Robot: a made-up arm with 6 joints.
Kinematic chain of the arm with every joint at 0, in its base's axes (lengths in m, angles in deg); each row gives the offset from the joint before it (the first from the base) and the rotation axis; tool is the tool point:
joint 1: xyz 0 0 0.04 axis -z
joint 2: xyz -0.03 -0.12 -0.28 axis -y
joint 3: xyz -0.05 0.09 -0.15 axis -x
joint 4: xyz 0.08 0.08 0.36 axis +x
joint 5: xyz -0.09 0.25 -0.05 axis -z
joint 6: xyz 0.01 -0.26 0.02 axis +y
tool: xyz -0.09 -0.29 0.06
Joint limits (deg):
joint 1: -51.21..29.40
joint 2: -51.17..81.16
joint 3: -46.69..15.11
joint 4: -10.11..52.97
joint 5: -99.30..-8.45
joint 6: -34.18..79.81
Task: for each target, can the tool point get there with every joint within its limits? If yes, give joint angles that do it. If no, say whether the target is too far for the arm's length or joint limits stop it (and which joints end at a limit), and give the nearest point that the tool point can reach.
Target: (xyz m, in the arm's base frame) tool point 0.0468 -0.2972 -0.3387
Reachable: yes | joints 20.77 -39.04 -22.65 24.32 -37.59 -17.01
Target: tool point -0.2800 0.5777 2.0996
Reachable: no: too far | nearest point -0.1072 0.1936 0.5049 | short by 1.649 m
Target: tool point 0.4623 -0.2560 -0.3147
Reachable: yes | joints 16.41 -36.97 -37.92 14.62 -85.57 -20.92
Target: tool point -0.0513 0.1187 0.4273
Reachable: yes | joints -24.17 44.46 -9.10 34.08 -89.86 57.82
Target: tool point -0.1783 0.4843 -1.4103
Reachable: no: joint limits stop it (at a limit: joint 1, joint 2, joint 3, joint 4, joint 5, joint 6) | nearest point -0.0710 0.4653 -0.5998 | short by 0.818 m
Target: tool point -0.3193 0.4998 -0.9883
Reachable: no: joint limits stop it (at a limit: joint 1, joint 2, joint 3, joint 4, joint 5, joint 6) | nearest point -0.2060 0.5810 -0.5639 | short by 0.447 m
